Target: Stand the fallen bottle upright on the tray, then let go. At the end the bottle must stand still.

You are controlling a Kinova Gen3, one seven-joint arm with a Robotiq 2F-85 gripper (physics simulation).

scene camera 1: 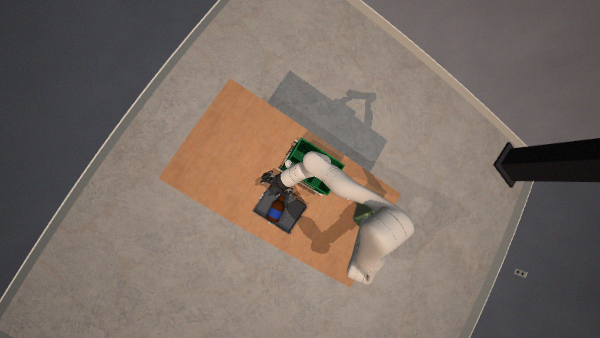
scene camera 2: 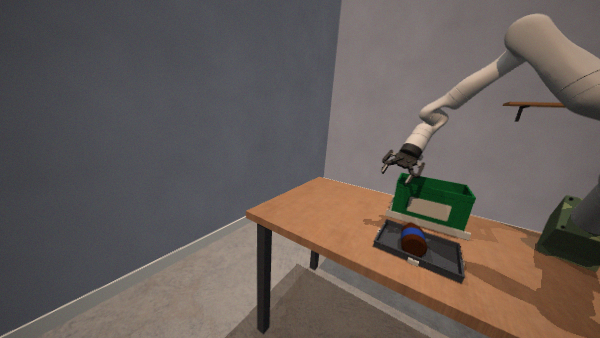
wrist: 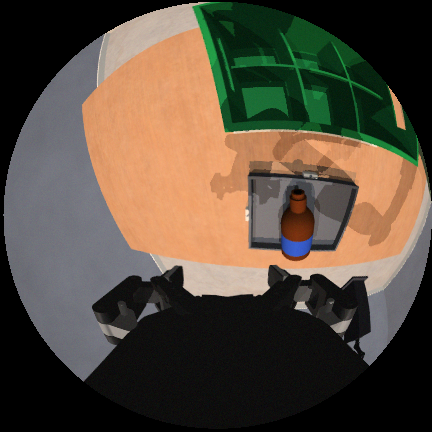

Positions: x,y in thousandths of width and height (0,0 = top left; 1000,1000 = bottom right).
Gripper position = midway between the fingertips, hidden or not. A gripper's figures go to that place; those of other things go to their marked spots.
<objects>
The gripper (wrist: 522,638) is 16 cm from the lens. A dark grey tray (wrist: 767,466) is 37 cm from the lens. A green crate (wrist: 617,179): 28 cm from the lens. A brown bottle (wrist: 689,513) is 29 cm from the lens. The marked spots on the brown bottle and the dark grey tray are 12 cm apart.
</objects>
